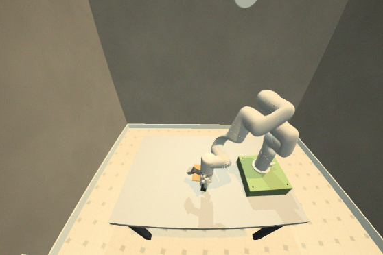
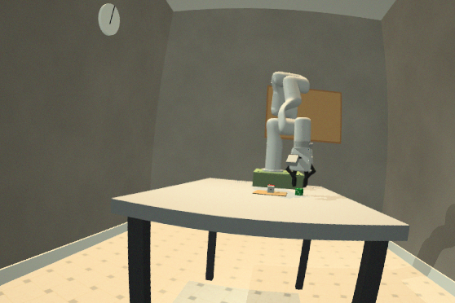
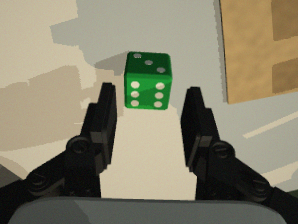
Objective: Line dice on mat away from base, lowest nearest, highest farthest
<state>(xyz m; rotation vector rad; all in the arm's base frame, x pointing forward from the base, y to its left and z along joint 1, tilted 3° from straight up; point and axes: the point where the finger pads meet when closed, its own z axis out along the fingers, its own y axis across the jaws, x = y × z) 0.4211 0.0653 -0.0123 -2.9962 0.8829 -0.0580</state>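
The green die lies 40 mm below my hand. From my hand the other things lie so: red die: 120 mm to the right, 60 mm behind, 40 mm below; then white die: 130 mm to the right, 40 mm below, 10 mm behind; then mat: 130 mm to the right, 50 mm below, 10 mm behind.
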